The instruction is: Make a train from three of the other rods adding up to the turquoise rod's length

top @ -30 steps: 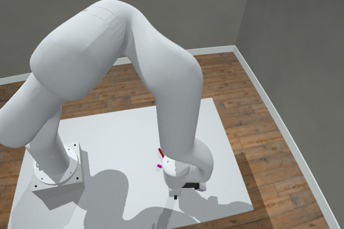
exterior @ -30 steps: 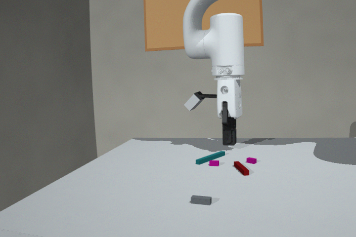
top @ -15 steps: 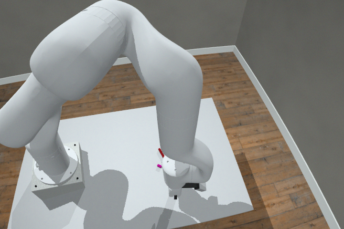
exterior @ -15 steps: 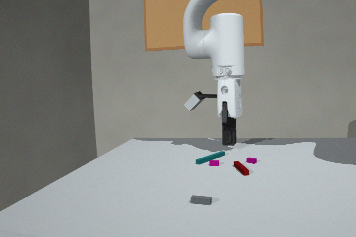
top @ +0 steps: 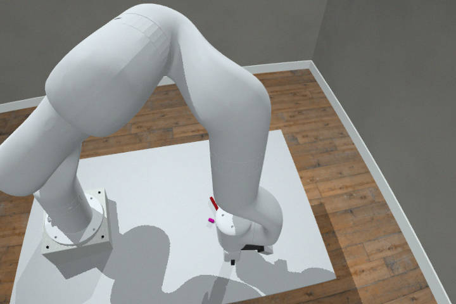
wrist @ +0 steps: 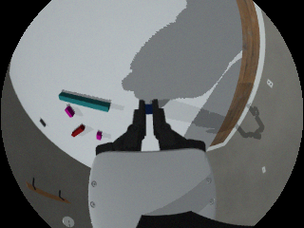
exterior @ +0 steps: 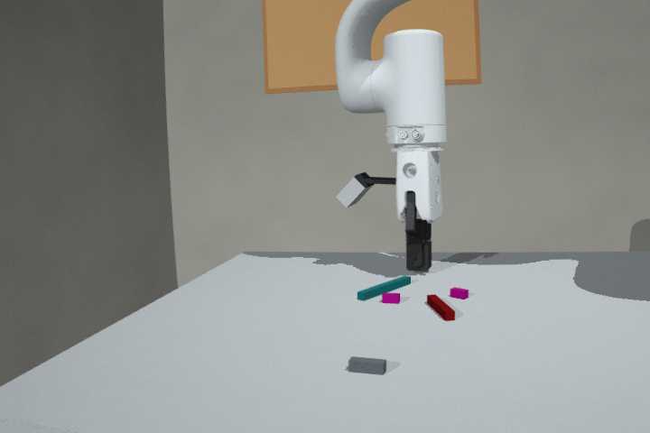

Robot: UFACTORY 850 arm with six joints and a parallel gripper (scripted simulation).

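Right now my hand is 20 mm above the blue rod. Round my hand: turquoise rod (90 mm to the left, 60 mm ahead, 20 mm below); grey rod (340 mm to the left, 90 mm ahead, 20 mm below); red rod (190 mm to the left, 20 mm below).
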